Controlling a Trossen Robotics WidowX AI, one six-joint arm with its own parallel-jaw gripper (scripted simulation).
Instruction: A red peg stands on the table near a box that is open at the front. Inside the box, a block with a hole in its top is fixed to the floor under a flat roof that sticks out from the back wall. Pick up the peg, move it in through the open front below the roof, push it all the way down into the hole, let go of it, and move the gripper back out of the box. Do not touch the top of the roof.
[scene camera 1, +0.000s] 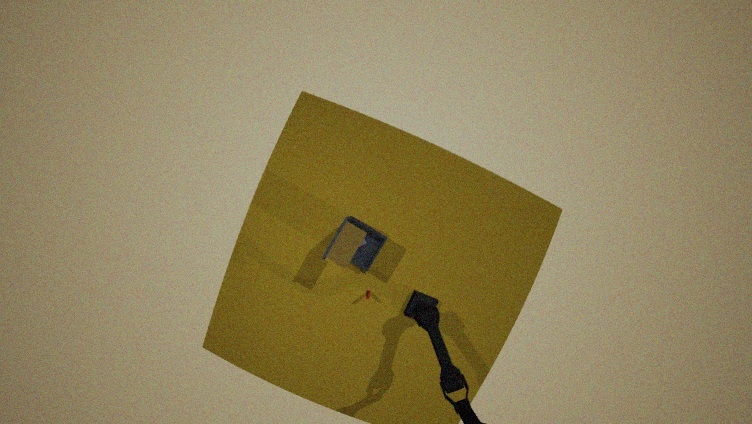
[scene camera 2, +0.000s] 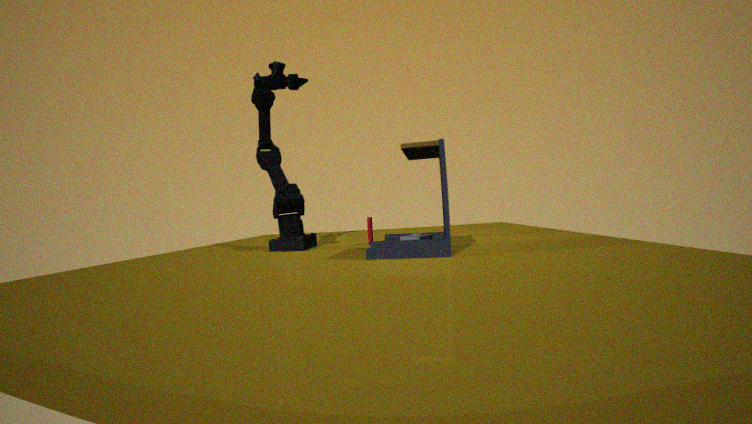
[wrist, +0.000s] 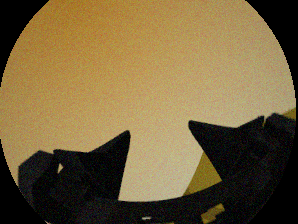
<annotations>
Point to my gripper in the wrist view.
159, 129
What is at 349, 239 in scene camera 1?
A flat roof.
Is my gripper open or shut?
Open.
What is my gripper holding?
Nothing.
</annotations>
